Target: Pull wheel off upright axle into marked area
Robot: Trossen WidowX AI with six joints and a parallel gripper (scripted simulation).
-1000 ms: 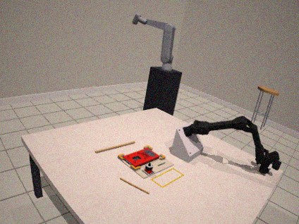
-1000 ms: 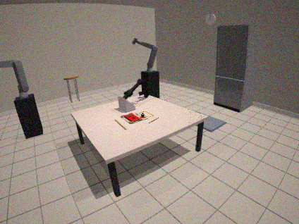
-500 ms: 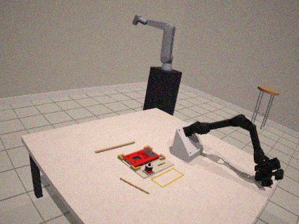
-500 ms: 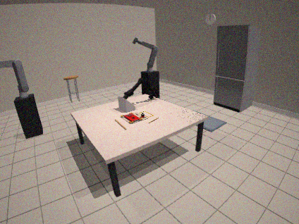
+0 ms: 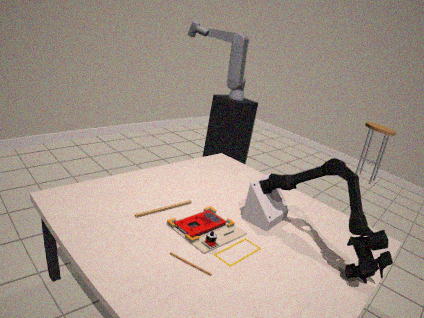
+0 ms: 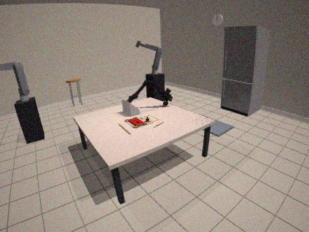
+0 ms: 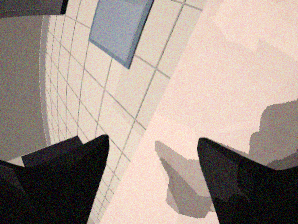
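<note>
Right now the hub is 580 mm to the right of my gripper tip, 340 mm ahead of it and 10 mm above it.
</note>
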